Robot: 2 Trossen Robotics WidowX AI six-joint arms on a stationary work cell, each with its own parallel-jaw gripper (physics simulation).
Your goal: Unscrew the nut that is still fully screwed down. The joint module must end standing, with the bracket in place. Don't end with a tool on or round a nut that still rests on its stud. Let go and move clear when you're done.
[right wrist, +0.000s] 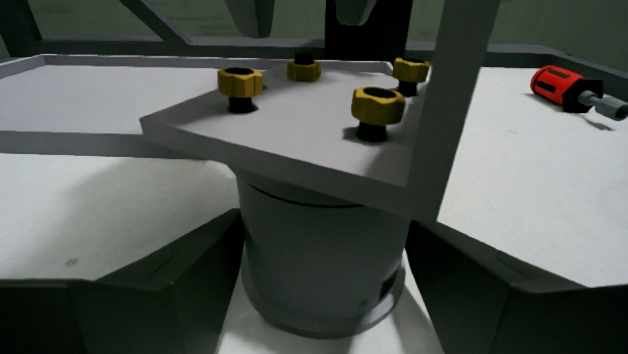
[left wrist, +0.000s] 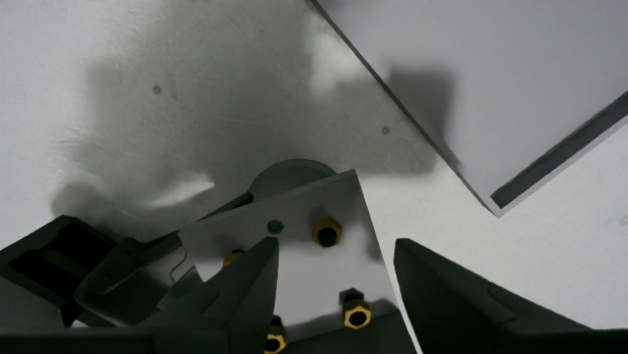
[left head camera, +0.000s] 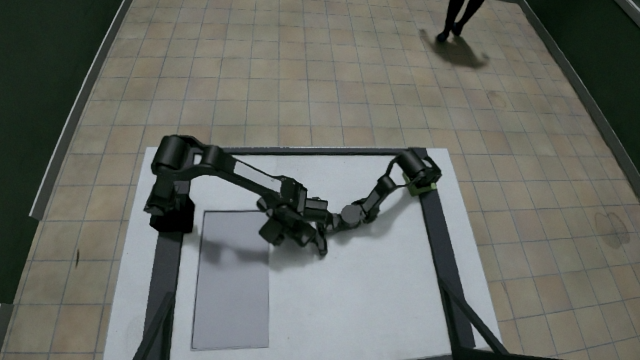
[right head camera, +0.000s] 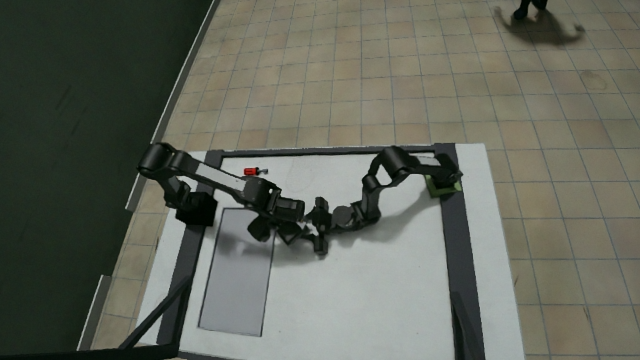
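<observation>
The grey joint module (right wrist: 325,250) stands upright on the table, with the bracket plate (left wrist: 310,285) (right wrist: 300,120) on top. The low nut (left wrist: 327,232) (right wrist: 304,71) sits down on the plate, its dark stud poking out above it. The other brass nuts, such as the front right one (right wrist: 377,106) and the front left one (right wrist: 240,82), sit raised on their studs. My left gripper (left wrist: 336,249) (right wrist: 309,30) is open and empty, its fingertips apart above the low nut. My right gripper (right wrist: 325,222) is shut on the joint module's body, below the bracket.
A red nut driver (right head camera: 251,171) (right wrist: 555,85) lies on the table at the back left in the right head camera view. A shallow grey tray (left head camera: 230,300) (right head camera: 232,290) (left wrist: 525,75) (right wrist: 100,95) lies left of the module in the head views. The bracket's upright wall (right wrist: 450,100) rises beside the nuts.
</observation>
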